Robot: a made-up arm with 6 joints. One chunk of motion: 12 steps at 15 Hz.
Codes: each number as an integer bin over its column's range. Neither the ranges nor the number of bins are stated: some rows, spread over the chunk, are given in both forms.
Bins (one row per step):
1: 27 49 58 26 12 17
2: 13 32 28 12 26 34
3: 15 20 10 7 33 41
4: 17 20 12 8 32 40
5: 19 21 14 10 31 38
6: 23 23 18 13 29 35
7: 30 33 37 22 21 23
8: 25 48 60 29 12 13
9: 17 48 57 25 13 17
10: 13 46 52 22 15 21
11: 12 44 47 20 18 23
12: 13 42 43 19 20 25
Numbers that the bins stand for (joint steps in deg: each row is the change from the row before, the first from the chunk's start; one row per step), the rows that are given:
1: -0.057 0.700 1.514 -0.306 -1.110 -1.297
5: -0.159 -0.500 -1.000 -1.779 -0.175 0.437
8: -0.083 0.657 1.629 -0.030 -1.110 -1.627
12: -0.235 0.400 0.657 -0.951 -0.716 -0.637
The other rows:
2: -0.235 -0.029 -0.200 -1.595 -0.421 0.106
3: -0.210 -0.543 -1.229 -2.056 -0.076 0.684
4: -0.184 -0.543 -1.114 -1.963 -0.125 0.602
6: -0.108 -0.414 -0.771 -1.503 -0.273 0.189
7: -0.019 0.014 0.314 -0.675 -0.667 -0.802
9: -0.184 0.657 1.457 -0.398 -1.060 -1.297
10: -0.235 0.571 1.171 -0.675 -0.962 -0.967
11: -0.248 0.486 0.886 -0.859 -0.814 -0.802

